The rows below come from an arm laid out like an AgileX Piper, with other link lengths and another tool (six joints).
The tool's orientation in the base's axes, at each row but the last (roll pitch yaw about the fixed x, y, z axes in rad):
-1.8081 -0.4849 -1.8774
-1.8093 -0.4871 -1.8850
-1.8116 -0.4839 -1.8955
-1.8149 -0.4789 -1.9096
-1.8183 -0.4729 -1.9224
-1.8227 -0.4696 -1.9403
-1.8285 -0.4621 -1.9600
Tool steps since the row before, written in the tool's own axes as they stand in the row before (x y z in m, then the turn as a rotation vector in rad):
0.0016 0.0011 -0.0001 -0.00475 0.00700 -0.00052
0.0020 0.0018 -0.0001 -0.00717 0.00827 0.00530
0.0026 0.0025 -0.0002 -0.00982 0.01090 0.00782
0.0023 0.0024 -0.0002 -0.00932 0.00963 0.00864
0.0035 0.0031 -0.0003 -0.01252 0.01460 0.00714
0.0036 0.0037 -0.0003 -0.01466 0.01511 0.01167
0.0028 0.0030 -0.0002 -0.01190 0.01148 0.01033
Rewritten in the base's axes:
-0.0009 -0.0017 -0.0002 -0.00172 0.00169 -0.00813
-0.0013 -0.0023 -0.0006 0.00365 0.00090 -0.01156
-0.0018 -0.0030 -0.0009 0.00566 0.00116 -0.01559
-0.0018 -0.0027 -0.0010 0.00671 0.00082 -0.01444
-0.0025 -0.0038 -0.0010 0.00448 0.00251 -0.01986
-0.0029 -0.0040 -0.0015 0.00888 0.00207 -0.02228
-0.0023 -0.0031 -0.0013 0.00825 0.00151 -0.01760

